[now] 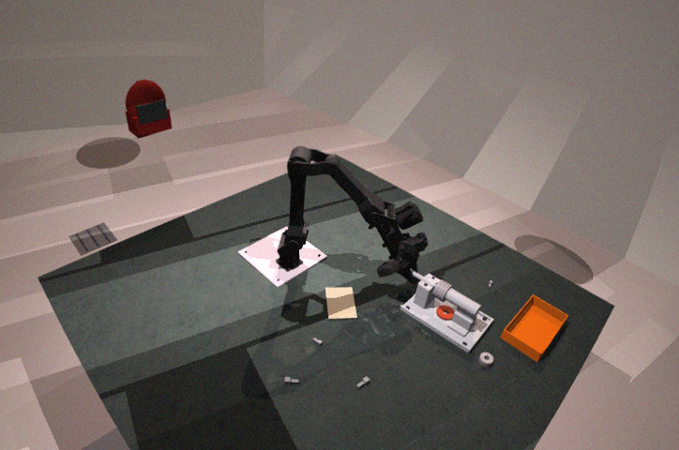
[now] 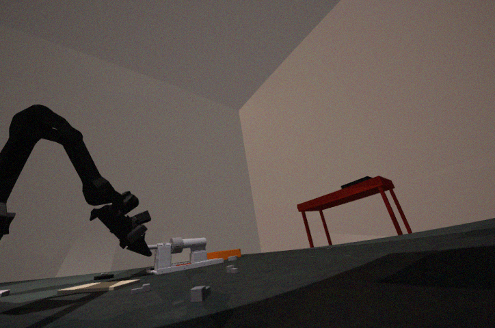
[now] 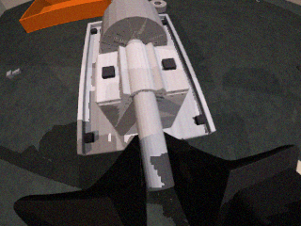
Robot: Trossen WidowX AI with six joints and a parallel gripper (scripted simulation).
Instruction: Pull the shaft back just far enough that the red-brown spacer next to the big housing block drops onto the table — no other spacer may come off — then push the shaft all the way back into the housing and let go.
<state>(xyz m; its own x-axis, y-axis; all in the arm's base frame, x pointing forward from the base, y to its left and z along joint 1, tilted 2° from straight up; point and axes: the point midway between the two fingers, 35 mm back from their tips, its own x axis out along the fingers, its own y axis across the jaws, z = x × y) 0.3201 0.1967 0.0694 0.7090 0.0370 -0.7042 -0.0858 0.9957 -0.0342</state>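
The shaft is 6 cm ahead of my gripper tip and 3 cm above it. Round my gripper tip: orange tray (33 cm ahead, 16 cm to the left, 4 cm below); cream pad (19 cm to the right, 12 cm behind, 5 cm below).
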